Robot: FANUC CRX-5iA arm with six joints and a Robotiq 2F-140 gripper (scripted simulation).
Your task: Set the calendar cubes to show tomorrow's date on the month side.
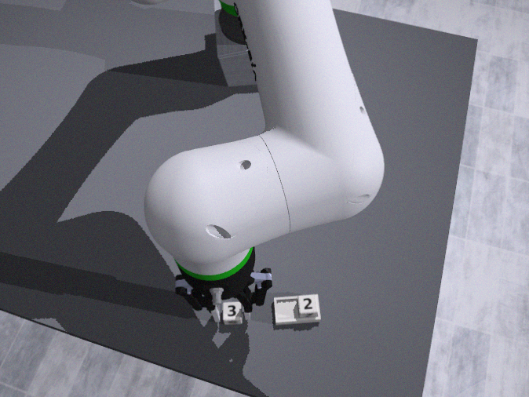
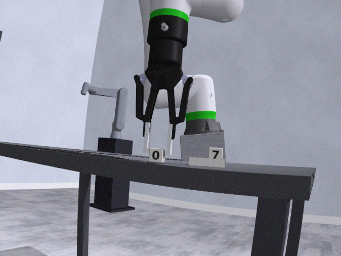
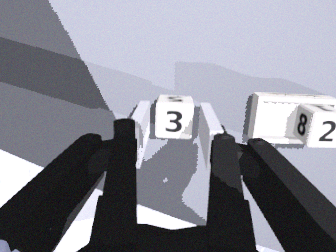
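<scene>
The cube lies 3 cm below my hand. From my hand the other things lie so: tray: 10 cm to the left, 5 cm behind, 4 cm below.
</scene>
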